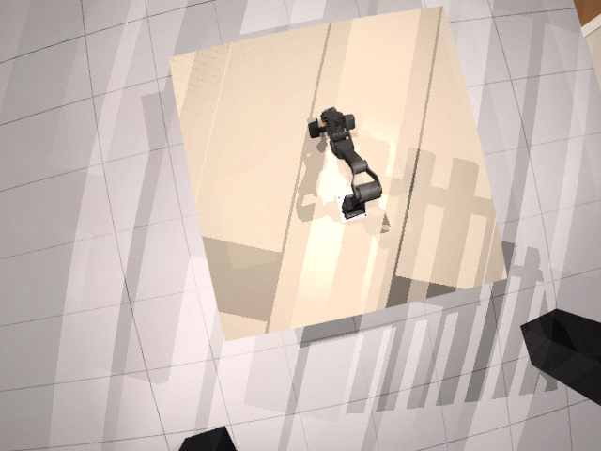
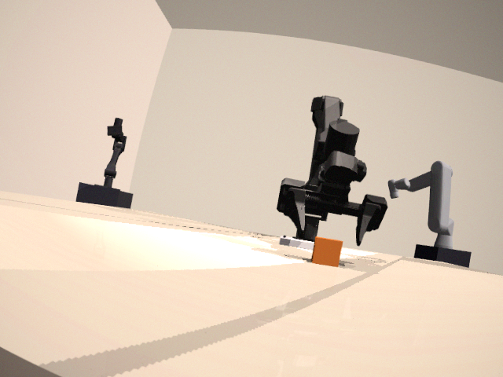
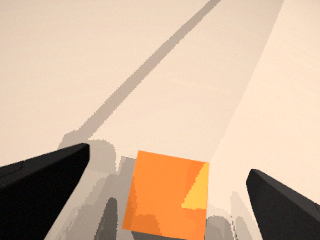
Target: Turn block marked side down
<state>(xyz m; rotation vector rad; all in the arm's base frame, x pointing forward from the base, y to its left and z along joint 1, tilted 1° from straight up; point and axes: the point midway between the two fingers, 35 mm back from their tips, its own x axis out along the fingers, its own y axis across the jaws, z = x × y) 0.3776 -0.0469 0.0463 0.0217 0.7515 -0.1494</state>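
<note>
My gripper tip is now 30 mm past the orange block and 20 mm above it.
</note>
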